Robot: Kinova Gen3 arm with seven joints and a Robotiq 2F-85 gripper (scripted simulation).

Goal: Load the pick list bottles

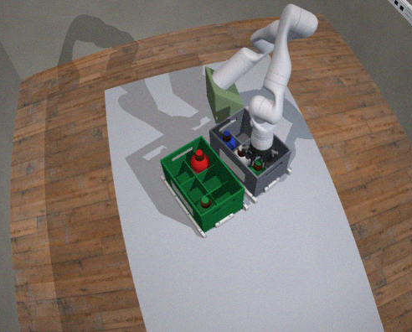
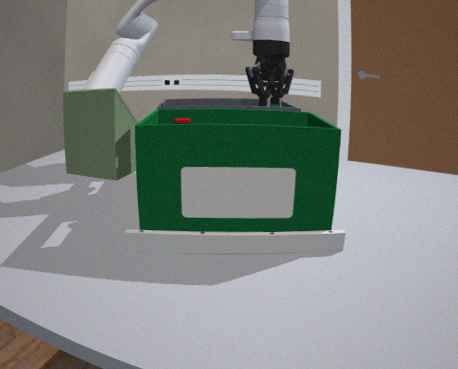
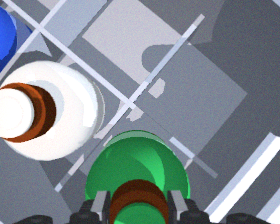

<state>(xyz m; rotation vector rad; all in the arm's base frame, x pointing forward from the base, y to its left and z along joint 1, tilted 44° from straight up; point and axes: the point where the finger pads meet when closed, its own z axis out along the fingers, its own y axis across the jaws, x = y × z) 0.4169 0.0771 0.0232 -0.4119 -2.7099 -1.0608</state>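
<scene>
Now: the white-label bottle 7 cm behind my hand, 5 cm to the right of it and 8 cm below it. The rest, counted from my hand: grey crate (10 cm behind, 1 cm to the right, 9 cm below); then green crate (2 cm ahead, 21 cm to the right, 9 cm below); then blue-label bottle (15 cm behind, 9 cm to the right, 8 cm below).
</scene>
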